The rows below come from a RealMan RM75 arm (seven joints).
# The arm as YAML. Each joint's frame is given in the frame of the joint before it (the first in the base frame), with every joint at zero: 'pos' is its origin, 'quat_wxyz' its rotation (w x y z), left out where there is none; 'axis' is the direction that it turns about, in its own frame. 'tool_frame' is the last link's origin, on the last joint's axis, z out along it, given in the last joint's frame.
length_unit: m
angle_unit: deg
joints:
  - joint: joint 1
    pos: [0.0, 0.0, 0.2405]
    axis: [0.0, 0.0, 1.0]
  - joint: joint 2
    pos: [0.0, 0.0, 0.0]
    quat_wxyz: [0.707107, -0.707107, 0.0, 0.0]
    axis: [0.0, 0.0, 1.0]
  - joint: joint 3
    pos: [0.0, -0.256, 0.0]
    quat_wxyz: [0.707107, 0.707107, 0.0, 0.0]
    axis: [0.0, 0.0, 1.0]
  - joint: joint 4
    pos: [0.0, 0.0, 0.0]
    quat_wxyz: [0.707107, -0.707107, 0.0, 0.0]
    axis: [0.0, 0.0, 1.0]
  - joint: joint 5
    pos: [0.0, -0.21, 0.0]
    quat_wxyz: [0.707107, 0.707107, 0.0, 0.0]
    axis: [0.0, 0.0, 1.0]
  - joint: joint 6
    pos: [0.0, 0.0, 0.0]
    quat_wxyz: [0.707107, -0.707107, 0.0, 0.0]
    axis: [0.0, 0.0, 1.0]
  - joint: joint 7
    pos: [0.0, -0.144, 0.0]
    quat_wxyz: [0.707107, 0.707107, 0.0, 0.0]
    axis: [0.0, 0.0, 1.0]
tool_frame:
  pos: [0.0, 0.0, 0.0]
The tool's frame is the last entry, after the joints.
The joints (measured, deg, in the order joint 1, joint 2, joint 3, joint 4, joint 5, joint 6, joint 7), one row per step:
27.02, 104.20, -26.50, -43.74, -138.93, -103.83, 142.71
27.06, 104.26, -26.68, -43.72, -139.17, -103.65, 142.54
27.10, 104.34, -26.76, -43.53, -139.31, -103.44, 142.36
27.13, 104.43, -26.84, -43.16, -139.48, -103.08, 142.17
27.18, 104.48, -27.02, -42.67, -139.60, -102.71, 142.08
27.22, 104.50, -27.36, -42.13, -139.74, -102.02, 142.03
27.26, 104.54, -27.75, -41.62, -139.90, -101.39, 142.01
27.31, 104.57, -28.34, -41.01, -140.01, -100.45, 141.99
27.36, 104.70, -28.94, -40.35, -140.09, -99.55, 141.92
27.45, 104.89, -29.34, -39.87, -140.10, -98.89, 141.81
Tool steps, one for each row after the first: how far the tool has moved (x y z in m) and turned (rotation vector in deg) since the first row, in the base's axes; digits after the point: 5 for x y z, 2 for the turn. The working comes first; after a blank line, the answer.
Tool pose at each row, in the base's axes (x y z in m, rotation vector in deg; the steps are taken from these numbers as rounded here):
0.34696, 0.29187, 0.12821, -117.76, 121.05, 18.93
0.34733, 0.29199, 0.12735, -117.89, 120.88, 18.39
0.34769, 0.29206, 0.12602, -117.99, 120.85, 18.18
0.34850, 0.29204, 0.12409, -117.97, 120.95, 17.98
0.34923, 0.29205, 0.12193, -117.92, 121.22, 17.74
0.35060, 0.29246, 0.11972, -117.64, 121.38, 17.29
0.35185, 0.29270, 0.11732, -117.42, 121.60, 16.73
0.35348, 0.29339, 0.11452, -117.09, 121.70, 16.02
0.35483, 0.29381, 0.11074, -116.92, 121.88, 15.38
0.35527, 0.29440, 0.10732, -116.94, 121.95, 15.07

0.00037, 0.00012, -0.00086, -0.19, -0.33, 0.10
0.00073, 0.00019, -0.00219, -0.31, -0.42, 0.15
0.00154, 0.00017, -0.00412, -0.44, -0.48, 0.09
0.00227, 0.00018, -0.00628, -0.66, -0.48, -0.06
0.00364, 0.00059, -0.00849, -0.78, -0.75, -0.31
0.00489, 0.00083, -0.01089, -1.02, -1.01, -0.55
0.00652, 0.00152, -0.01369, -1.20, -1.46, -0.82
0.00787, 0.00194, -0.01747, -1.48, -1.77, -1.03
0.00831, 0.00253, -0.02089, -1.66, -1.89, -1.07

